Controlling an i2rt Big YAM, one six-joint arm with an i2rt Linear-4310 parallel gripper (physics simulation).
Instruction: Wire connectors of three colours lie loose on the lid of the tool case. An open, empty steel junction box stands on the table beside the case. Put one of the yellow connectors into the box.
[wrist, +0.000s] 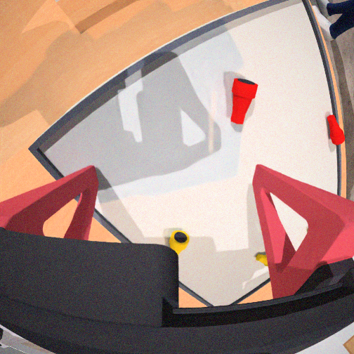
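My gripper (174, 173) is open, its two red fingers wide apart above the pale lid of the tool case (290, 165). A yellow connector (179, 241) lies on the lid, low in the middle of the view between the fingers; its dark opening shows and its lower end is hidden by the gripper's dark body. A second yellow connector (262, 258) shows in part beside the right finger, which covers the rest. The steel junction box cannot be made out in this view.
A large red connector (243, 101) lies on the lid at the upper right. Another red connector (335, 130) lies at the lid's right edge. The wooden table (30, 65) shows at the upper left. The gripper's shadow falls across the lid. Something dark blue (342, 19) shows at the top right corner.
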